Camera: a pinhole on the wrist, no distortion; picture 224 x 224 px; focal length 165.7 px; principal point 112.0 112.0 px. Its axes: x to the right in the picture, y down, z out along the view. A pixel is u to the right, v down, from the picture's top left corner.
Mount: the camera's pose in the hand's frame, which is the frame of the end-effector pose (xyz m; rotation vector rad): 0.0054 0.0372 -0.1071 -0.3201 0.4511 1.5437
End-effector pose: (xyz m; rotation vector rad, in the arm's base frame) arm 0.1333 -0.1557 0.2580 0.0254 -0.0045 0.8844
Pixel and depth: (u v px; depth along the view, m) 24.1 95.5 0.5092
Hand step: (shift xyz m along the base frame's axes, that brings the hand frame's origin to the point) 0.0387 0.0931 0.4653
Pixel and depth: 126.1 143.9 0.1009
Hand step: -0.0758 0.0543 -0.0191
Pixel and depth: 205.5 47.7 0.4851
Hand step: -0.2481 0.4883 0.1881
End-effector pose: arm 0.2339 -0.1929 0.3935 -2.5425 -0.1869 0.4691
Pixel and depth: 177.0 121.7 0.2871
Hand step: -0.0170 -0.1821 -0.2222
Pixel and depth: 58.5 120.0 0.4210
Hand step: -0.0958 0.0673 -0.3288
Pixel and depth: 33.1 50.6 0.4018
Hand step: 0.0605 0.1536 -0.3420
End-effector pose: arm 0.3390 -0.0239 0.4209 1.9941 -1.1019 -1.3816
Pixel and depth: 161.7 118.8 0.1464
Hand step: -0.0498 -0.0898 0.1029
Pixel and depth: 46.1 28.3 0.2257
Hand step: -0.1128 -0.1426 -0.0755
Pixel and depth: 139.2 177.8 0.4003
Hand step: -0.3290 -0.0460 0.1948
